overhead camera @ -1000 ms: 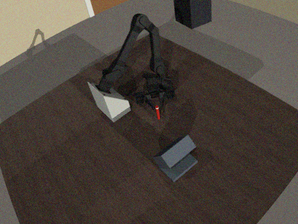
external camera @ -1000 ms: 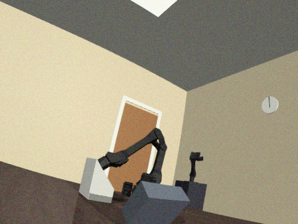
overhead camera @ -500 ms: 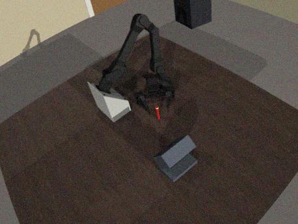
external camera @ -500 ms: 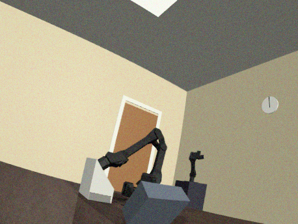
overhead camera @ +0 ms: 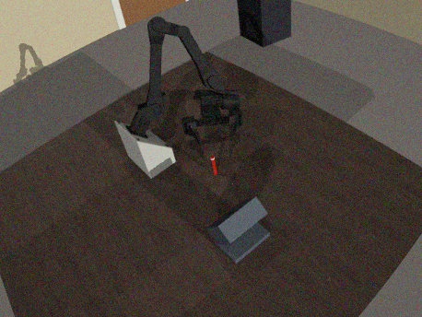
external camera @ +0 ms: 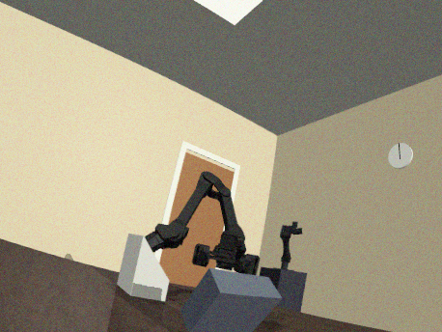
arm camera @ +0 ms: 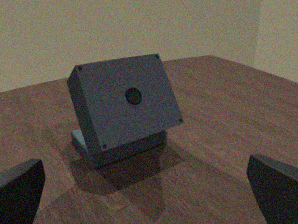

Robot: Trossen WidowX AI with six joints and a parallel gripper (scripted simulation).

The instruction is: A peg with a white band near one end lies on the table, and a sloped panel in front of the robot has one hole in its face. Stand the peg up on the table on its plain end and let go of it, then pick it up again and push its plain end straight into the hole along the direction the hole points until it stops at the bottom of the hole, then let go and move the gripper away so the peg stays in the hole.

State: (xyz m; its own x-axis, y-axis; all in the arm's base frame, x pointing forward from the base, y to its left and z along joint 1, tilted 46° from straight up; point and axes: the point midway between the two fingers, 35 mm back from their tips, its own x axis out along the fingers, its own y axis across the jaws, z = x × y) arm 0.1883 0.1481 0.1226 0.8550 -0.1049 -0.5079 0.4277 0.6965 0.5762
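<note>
The red peg is 20 mm behind my gripper tip, 10 mm to the right of it and 90 mm below it. From my gripper tip the other things lie so: sloped panel 220 mm ahead, 90 mm to the right, 70 mm below.
</note>
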